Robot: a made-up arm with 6 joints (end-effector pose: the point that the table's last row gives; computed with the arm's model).
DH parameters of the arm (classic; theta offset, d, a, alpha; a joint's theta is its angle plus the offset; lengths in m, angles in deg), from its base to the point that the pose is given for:
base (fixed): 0 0.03 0 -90
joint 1: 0 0.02 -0.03 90
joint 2: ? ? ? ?
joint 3: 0 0 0.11 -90
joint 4: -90 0.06 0.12 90
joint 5: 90 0.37 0.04 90
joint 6: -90 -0.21 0.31 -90
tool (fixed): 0 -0.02 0 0
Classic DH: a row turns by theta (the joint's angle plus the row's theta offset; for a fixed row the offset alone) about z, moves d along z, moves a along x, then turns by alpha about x.
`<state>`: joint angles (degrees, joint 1 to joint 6).
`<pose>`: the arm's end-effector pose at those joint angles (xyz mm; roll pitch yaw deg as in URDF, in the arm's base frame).
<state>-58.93 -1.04 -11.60 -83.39 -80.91 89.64</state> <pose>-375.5 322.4 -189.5 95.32 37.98 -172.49</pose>
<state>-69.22 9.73 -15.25 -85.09 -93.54 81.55</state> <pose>-311.5 214.6 -333.3 122.62 50.53 -142.31</pose>
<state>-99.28 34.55 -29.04 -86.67 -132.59 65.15</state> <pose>63.6 -55.9 -445.8 -159.21 23.96 -71.21</pose>
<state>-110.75 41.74 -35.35 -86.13 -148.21 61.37</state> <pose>200.0 -127.0 -379.6 -145.72 5.78 -64.81</pose>
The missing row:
joint 2: 0 -0.18 -0.07 90
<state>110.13 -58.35 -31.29 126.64 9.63 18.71</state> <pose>-51.3 -94.8 155.7 108.20 37.47 59.62</pose>
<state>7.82 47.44 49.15 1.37 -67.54 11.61</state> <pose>-107.3 -246.1 90.2 85.59 -45.80 27.43</pose>
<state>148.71 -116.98 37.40 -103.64 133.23 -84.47</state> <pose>-585.6 103.4 -21.2 52.83 20.78 114.77</pose>
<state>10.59 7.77 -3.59 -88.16 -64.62 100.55</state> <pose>-323.7 372.7 328.4 96.22 -39.04 177.34</pose>
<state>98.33 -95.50 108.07 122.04 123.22 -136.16</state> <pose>577.9 324.0 270.1 -160.79 -7.83 41.62</pose>
